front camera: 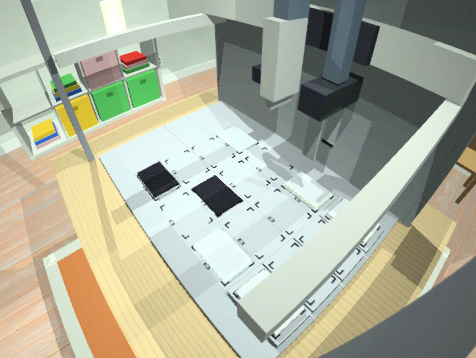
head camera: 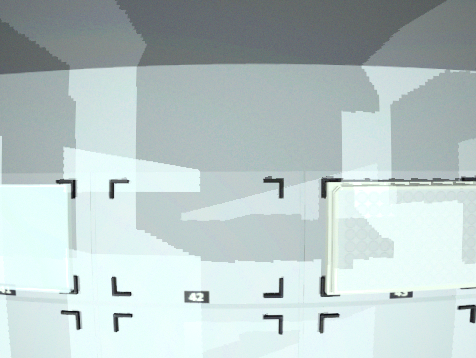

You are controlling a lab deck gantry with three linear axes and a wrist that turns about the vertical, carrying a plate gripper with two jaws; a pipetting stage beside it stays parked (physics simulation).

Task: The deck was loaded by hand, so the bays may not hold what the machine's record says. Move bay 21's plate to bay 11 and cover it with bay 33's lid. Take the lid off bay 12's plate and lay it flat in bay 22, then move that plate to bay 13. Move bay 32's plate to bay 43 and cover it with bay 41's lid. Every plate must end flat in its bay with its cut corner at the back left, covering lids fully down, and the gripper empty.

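Seen in the pictures: gripper, fingertip midpoint: [front camera: 318, 150]; robot's base, link origin: [front camera: 137, 176].
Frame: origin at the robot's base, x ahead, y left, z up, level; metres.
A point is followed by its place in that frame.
The pale plate [front camera: 307, 190] @(x 0.396, y 0.356, z 0.014 m) [head camera: 400, 240] @(x 0.382, y 0.363, z 0.014 m) lies in bay 43, uncovered, its cut corner at the back left in the head view. The clear lid [front camera: 237, 138] @(x 0.068, y 0.364, z 0.008 m) [head camera: 32, 237] @(x 0.098, y 0.364, z 0.008 m) lies flat in bay 41, cut off by the head view's left edge. A black-topped plate [front camera: 158, 180] @(x 0.079, y 0.041, z 0.017 m) is in bay 11 at the front left. A flat black lid [front camera: 217, 195] @(x 0.236, y 0.148, z 0.008 m) lies in bay 22. A white plate [front camera: 222, 255] @(x 0.399, y 0.039, z 0.014 m) sits in bay 13; its cut corner is not clear. My gripper [front camera: 315, 151] @(x 0.392, y 0.364, z 0.160 m) is raised over the back right, open and empty; its jaws are faint against the grey panel.
The pale pipetting stage [front camera: 282, 60] hangs left of the gripper head. A long pale beam [front camera: 350, 220] @(x 0.619, y 0.033, z 0.400 m) crosses the front view and partly hides white pieces [front camera: 252, 283] @(x 0.503, y 0.041, z 0.029 m) at the deck's right. A shelf with bins [front camera: 110, 100] stands behind the table.
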